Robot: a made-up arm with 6 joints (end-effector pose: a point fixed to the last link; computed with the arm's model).
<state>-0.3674 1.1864 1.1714 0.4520 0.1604 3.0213</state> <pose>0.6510 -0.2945 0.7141 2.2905 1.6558 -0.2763</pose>
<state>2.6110 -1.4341 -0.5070 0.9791 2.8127 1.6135</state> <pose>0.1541 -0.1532 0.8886 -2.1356 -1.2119 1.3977</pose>
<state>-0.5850 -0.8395 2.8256 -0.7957 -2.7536 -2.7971</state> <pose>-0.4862 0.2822 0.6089 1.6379 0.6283 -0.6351</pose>
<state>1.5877 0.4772 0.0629 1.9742 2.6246 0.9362</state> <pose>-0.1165 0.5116 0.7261 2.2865 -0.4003 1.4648</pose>
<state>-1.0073 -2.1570 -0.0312 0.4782 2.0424 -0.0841</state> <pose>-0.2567 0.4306 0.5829 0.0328 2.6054 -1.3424</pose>
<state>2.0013 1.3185 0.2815 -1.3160 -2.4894 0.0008</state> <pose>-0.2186 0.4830 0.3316 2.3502 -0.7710 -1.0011</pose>
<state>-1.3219 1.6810 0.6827 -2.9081 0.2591 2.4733</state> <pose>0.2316 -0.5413 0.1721 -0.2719 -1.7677 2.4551</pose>
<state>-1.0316 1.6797 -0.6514 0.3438 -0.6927 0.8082</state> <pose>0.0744 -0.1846 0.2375 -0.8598 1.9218 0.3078</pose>
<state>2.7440 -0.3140 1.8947 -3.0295 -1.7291 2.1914</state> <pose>0.2040 -0.2180 1.1307 -1.9690 -0.6518 -0.3980</pose>
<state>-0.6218 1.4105 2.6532 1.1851 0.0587 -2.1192</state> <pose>0.3846 -0.2341 0.9205 1.2749 -0.7018 -1.2034</pose>
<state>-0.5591 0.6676 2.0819 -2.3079 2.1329 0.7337</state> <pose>0.3137 -0.1882 1.1645 -2.2795 -0.4795 1.1191</pose>
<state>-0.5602 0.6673 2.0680 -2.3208 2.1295 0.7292</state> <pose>0.3179 -0.1904 1.1631 -2.2702 -0.4908 1.1275</pose>
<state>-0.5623 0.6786 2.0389 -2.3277 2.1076 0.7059</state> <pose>0.3320 -0.1997 1.1563 -2.2602 -0.4798 1.1345</pose>
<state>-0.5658 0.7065 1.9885 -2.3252 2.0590 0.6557</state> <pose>0.3596 -0.2187 1.1402 -2.2508 -0.4379 1.1405</pose>
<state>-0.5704 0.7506 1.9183 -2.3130 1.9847 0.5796</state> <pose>0.3989 -0.2464 1.1121 -2.2437 -0.3706 1.1486</pose>
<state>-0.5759 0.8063 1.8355 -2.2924 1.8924 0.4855</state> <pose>0.4435 -0.2787 1.0716 -2.2408 -0.2910 1.1623</pose>
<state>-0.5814 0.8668 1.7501 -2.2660 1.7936 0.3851</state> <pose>0.4863 -0.3105 1.0219 -2.2427 -0.2153 1.1830</pose>
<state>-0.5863 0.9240 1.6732 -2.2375 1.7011 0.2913</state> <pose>0.5212 -0.3371 0.9703 -2.2491 -0.1552 1.2077</pose>
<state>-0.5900 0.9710 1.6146 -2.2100 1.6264 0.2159</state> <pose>0.5455 -0.3562 0.9259 -2.2582 -0.1132 1.2315</pose>
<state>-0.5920 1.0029 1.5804 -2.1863 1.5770 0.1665</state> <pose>0.5593 -0.3673 0.8961 -2.2690 -0.0856 1.2493</pose>
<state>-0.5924 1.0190 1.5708 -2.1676 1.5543 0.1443</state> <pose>0.5648 -0.3717 0.8833 -2.2799 -0.0660 1.2592</pose>
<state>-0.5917 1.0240 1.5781 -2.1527 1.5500 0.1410</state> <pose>0.5652 -0.3719 0.8826 -2.2907 -0.0495 1.2626</pose>
